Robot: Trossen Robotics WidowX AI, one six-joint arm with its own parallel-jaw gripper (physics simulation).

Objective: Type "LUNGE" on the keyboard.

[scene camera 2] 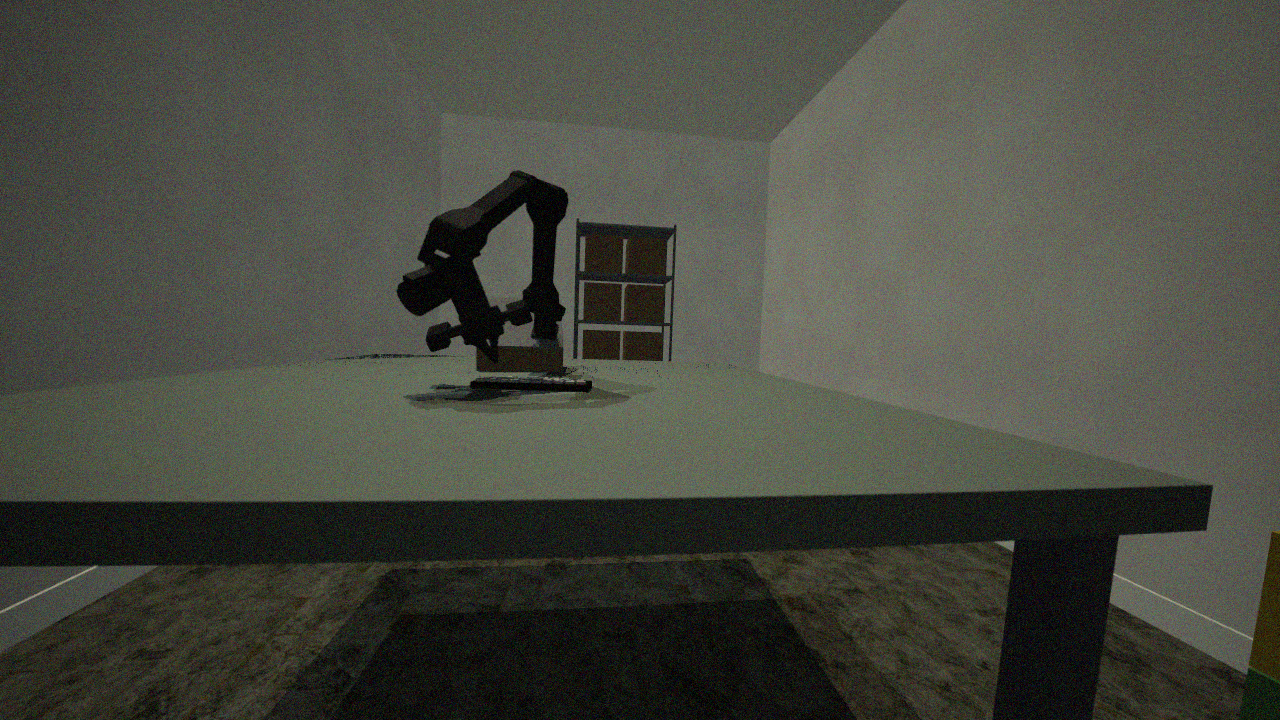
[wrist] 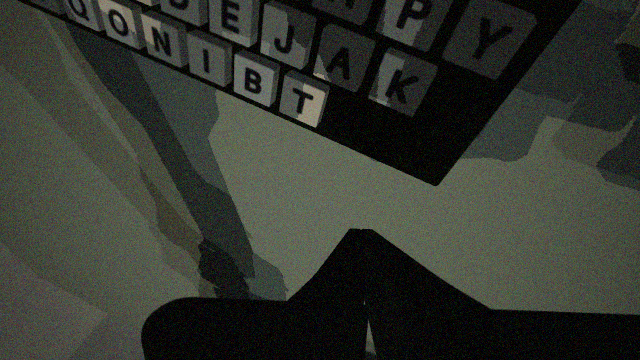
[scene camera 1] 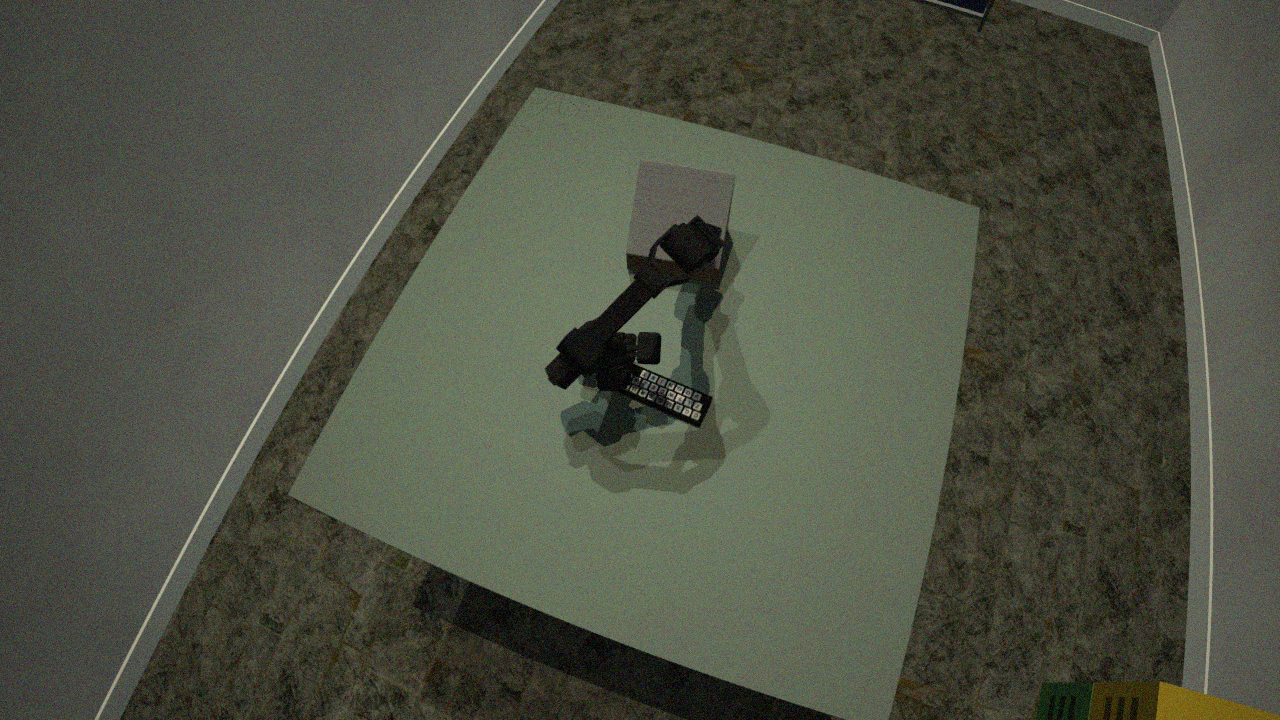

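Where they show: gripper, fingertip midpoint: (scene camera 2: 496,362) (wrist: 359,240) (scene camera 1: 632,351); arm's base at its link origin: (scene camera 2: 544,331) (scene camera 1: 703,237).
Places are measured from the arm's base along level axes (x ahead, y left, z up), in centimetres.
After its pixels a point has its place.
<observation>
The black keyboard (scene camera 1: 705,411) @[x 34.7, y 14.9, z -9.2 cm] (scene camera 2: 572,386) @[x 37.9, y 12.0, z -9.5 cm] (wrist: 395,135) @[x 32.1, y -3.7, z -9.2 cm] lies flat on the table; in scene camera 1 the arm hides its left end. In the wrist view the N key (wrist: 160,43) @[x 32.2, y 6.0, z -8.7 cm] and E key (wrist: 231,17) @[x 34.2, y 2.9, z -8.7 cm] show along with Q, O, I, B, T, J, A, K, P and Y. The L, U and G keys cannot be made out there. My gripper (scene camera 2: 493,359) @[x 29.3, y -4.0, z -6.3 cm] (wrist: 359,240) @[x 29.3, y -4.0, z -6.3 cm] is shut and empty. Its tips are raised above the surface and, in the wrist view, appear below the keyboard's T-side corner, over the table. The arm covers the fingertips in scene camera 1.
The arm stands by a pale block (scene camera 1: 680,197) @[x -4.7, y -7.6, z 5.0 cm] (scene camera 2: 519,359) @[x 5.8, y -5.3, z -7.4 cm] on the greenish table (scene camera 1: 805,537) @[x 51.2, y 43.2, z -10.5 cm] (scene camera 2: 805,456) @[x 73.8, y 37.9, z -10.4 cm]. Arm shadows cross the table and keys. A shelf rack (scene camera 2: 626,230) with brown boxes stands behind. A yellow and green object (scene camera 1: 1208,702) is beyond the table's right side.
</observation>
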